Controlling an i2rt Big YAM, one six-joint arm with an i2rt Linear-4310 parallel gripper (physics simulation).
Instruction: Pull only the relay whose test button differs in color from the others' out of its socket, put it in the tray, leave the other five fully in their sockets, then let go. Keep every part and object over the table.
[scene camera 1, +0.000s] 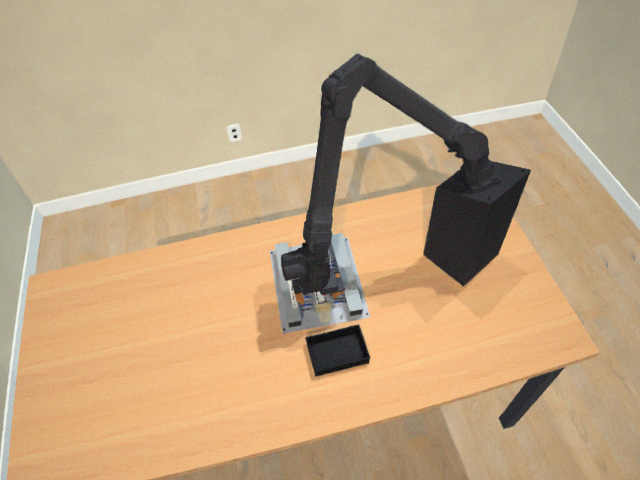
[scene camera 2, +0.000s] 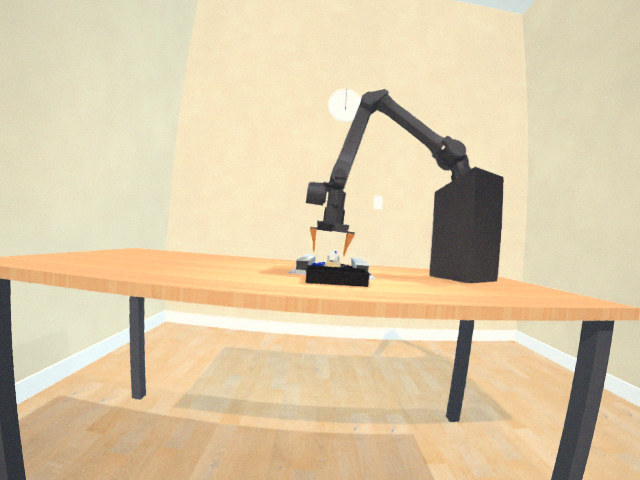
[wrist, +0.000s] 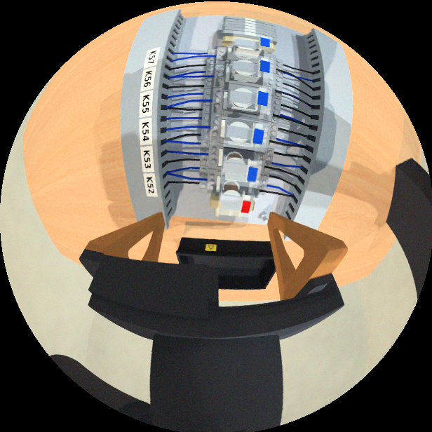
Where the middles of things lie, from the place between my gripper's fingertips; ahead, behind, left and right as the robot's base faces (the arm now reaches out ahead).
My hand is 11 cm to the left of the grey panel (scene camera 1: 310, 319), 6 cm above it and 2 cm past it.
